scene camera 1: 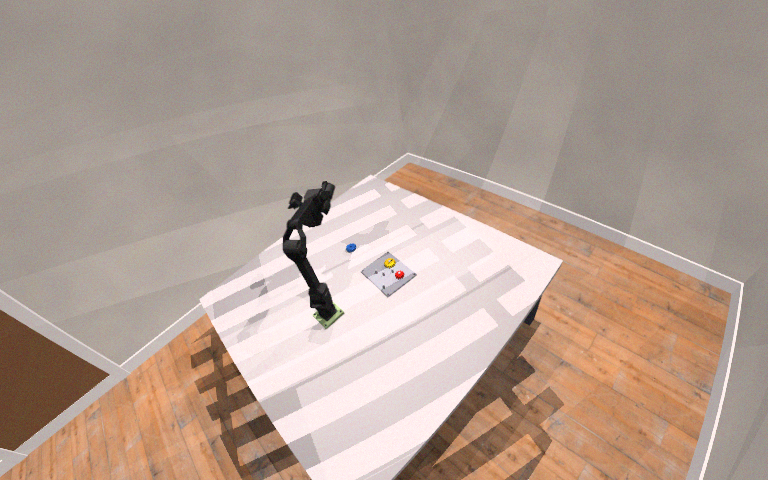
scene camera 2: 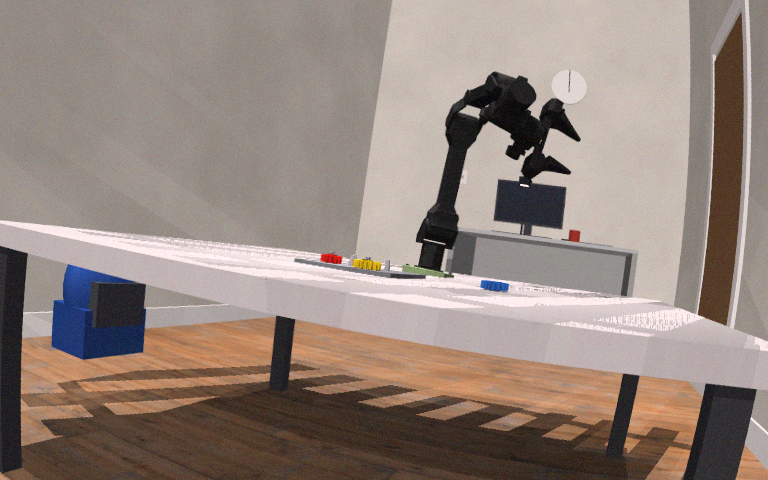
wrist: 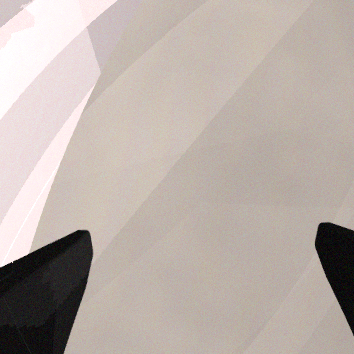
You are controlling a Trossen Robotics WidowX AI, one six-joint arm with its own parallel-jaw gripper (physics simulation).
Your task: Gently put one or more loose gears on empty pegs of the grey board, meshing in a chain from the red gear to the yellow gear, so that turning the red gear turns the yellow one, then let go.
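Frame: origin at the arm's base, x ahead, y right, z down, level; centimetres.
Seen in the pictures: gripper, fingertip midpoint: (scene camera 1: 294, 213) (scene camera 2: 575, 156) (wrist: 207, 240); arm's base at its link origin: (scene camera 1: 328, 312) (scene camera 2: 428, 269).
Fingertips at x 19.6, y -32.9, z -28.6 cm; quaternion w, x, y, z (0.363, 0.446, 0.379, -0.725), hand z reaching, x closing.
Pixels of each thing's top centre, then the offset from my fingertips to it. Level surfaces: height alone.
- blue gear at its top centre: (scene camera 2: 495, 281) (scene camera 1: 350, 246) dz +28.2, dx +14.2, dy +13.1 cm
- grey board at its top centre: (scene camera 2: 363, 255) (scene camera 1: 387, 269) dz +26.8, dx +12.3, dy +40.0 cm
- yellow gear at its top centre: (scene camera 2: 367, 259) (scene camera 1: 389, 261) dz +27.3, dx +16.8, dy +37.6 cm
- red gear at its top centre: (scene camera 2: 331, 254) (scene camera 1: 399, 273) dz +27.4, dx +13.8, dy +46.0 cm
- peg at its top centre: (scene camera 1: 383, 284) dz +27.0, dx +4.8, dy +44.2 cm
- table at its surface level: dz +29.9 cm
A blue gear (scene camera 1: 351, 247) (scene camera 2: 494, 285) lies flat on the table, apart from the board. The grey board (scene camera 1: 373, 266) (scene camera 2: 404, 276) lies on the table and carries a yellow gear (scene camera 1: 389, 262) (scene camera 2: 367, 264) and a red gear (scene camera 1: 399, 274) (scene camera 2: 330, 258), which stand apart from each other. Several bare pegs, among them one peg (scene camera 1: 383, 286), stand up from the board. My gripper (scene camera 2: 575, 155) (wrist: 207, 240) is wide open and empty, high above the table and well away from the gears. In scene camera 1 its fingertips are hard to tell apart.
The green base plate (scene camera 1: 336, 316) (scene camera 2: 413, 270) of the arm is fixed on the table (scene camera 1: 396, 350) beside the board. Behind, in scene camera 2, a grey desk (scene camera 2: 566, 266) holds a monitor (scene camera 2: 530, 203) and a red cup (scene camera 2: 574, 235). A wall fills most of the wrist view.
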